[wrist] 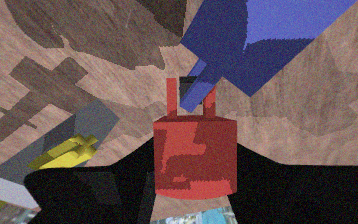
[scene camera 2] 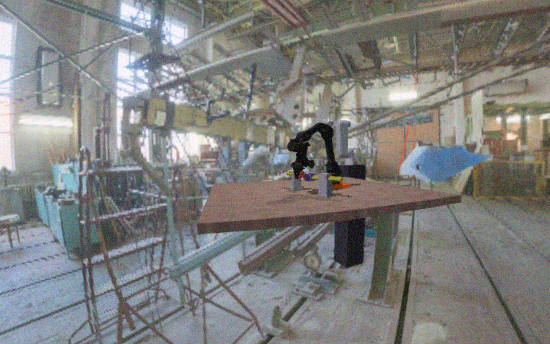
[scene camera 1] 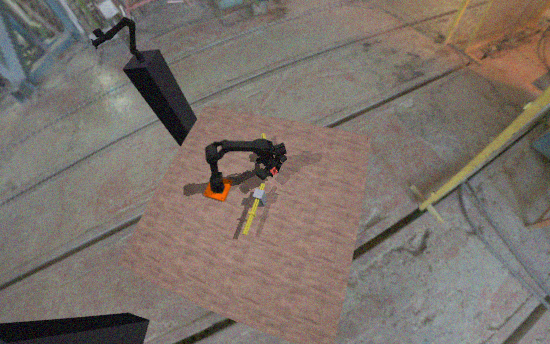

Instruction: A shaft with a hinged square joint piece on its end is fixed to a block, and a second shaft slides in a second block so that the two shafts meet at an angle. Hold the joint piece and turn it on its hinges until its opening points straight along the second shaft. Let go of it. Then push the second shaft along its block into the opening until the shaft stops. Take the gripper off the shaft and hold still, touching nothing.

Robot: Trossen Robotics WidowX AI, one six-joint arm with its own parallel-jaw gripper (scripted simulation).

Note:
I see my gripper (wrist: 187, 133) and a red joint piece (wrist: 195, 156).

